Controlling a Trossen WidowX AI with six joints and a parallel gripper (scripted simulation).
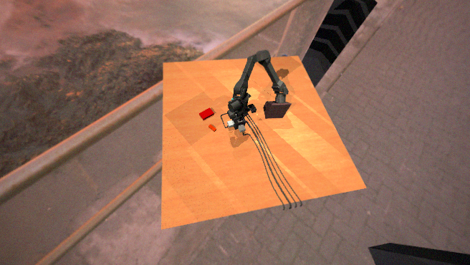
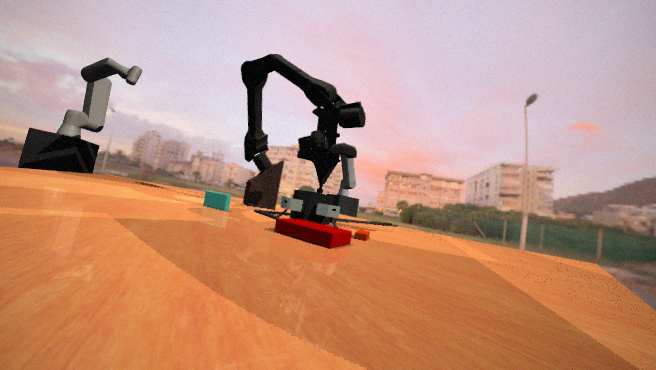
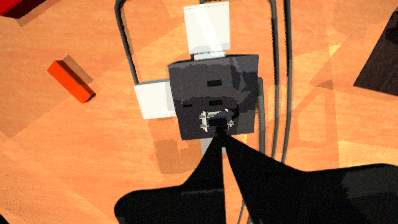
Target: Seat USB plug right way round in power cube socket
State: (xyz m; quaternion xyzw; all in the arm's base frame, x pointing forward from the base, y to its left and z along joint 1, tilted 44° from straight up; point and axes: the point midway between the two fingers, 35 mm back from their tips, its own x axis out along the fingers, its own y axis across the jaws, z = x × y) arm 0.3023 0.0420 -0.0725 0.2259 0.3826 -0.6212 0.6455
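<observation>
Now: gripper tip 20 mm above the USB plug. Also, from my gripper tip: teal block (250 mm to the right, 90 mm below); red flat block (230 mm ahead, 130 mm to the right, 100 mm below); small orange block (200 mm ahead, 100 mm below, 10 mm to the right).
</observation>
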